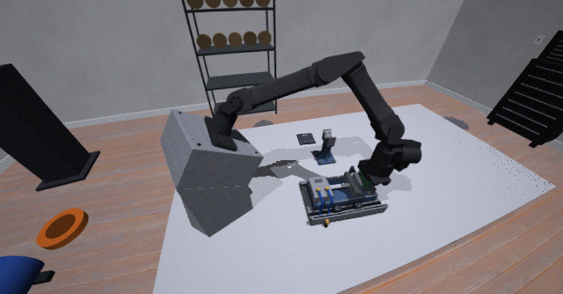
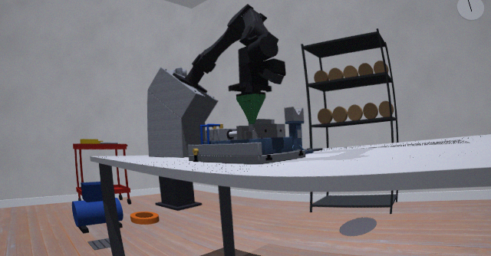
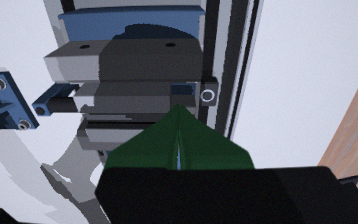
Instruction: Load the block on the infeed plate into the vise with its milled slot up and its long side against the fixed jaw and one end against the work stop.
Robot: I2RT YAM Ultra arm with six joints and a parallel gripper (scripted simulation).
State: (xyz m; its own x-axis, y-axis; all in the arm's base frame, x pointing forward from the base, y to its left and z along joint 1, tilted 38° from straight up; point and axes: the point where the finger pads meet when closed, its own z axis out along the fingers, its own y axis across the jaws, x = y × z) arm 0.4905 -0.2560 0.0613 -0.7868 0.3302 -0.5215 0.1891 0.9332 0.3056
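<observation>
My gripper is now 30 mm to the right of the part, 10 mm short of it and 10 mm above it. The rest, counted from my hand: work stop (80 mm to the left, 20 mm below, 20 mm ahead); fixed jaw (40 mm ahead, 30 mm to the left, 30 mm below); moving jaw (40 mm to the left, 30 mm below, 20 mm behind).
</observation>
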